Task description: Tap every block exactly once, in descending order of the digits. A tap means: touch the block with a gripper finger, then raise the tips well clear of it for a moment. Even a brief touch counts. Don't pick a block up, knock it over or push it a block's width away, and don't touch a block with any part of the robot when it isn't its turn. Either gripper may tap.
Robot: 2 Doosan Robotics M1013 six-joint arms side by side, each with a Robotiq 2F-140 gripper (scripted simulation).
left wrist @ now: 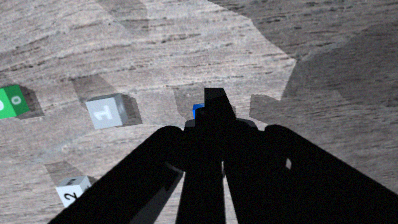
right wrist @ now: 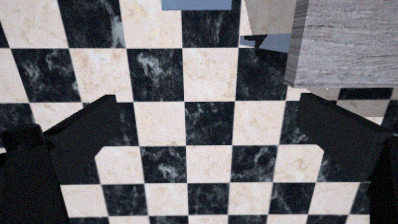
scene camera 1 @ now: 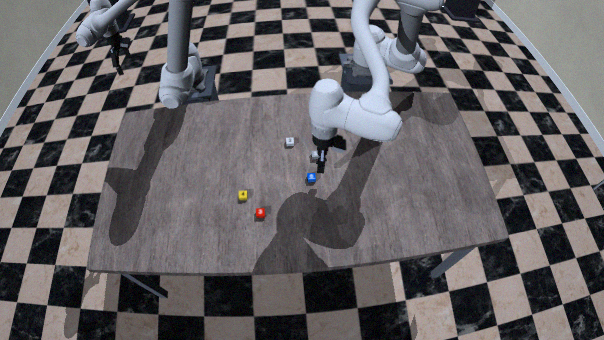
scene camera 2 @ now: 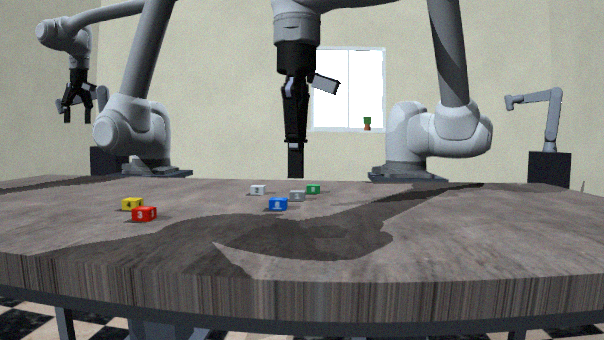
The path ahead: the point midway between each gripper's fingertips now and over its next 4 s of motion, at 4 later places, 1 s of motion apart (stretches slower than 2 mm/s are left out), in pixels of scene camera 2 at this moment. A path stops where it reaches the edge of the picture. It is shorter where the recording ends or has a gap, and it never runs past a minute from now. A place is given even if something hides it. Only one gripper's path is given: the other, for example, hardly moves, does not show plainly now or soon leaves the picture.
The left gripper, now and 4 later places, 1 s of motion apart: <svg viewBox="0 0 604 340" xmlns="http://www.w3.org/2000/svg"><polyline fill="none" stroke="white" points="295,177 277,191 277,196 277,181 274,167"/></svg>
